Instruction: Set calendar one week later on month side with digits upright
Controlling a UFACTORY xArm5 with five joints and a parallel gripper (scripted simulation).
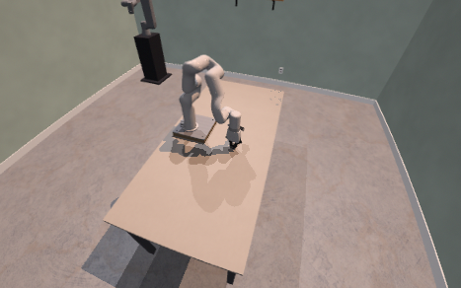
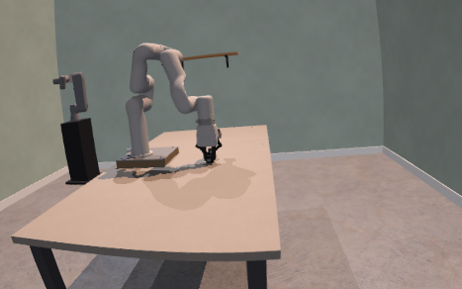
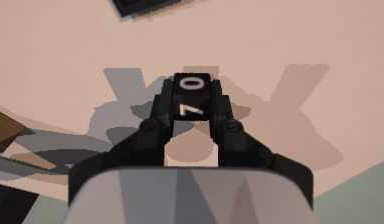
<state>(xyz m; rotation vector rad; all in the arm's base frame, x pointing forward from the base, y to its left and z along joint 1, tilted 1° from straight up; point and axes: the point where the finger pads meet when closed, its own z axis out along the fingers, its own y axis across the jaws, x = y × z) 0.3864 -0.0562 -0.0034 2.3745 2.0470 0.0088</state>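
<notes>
Now: hand 1 cm above the black cube. From my hand the other things lie so: black calendar tray (2 cm behind, 10 cm to the left, 2 cm below).
</notes>
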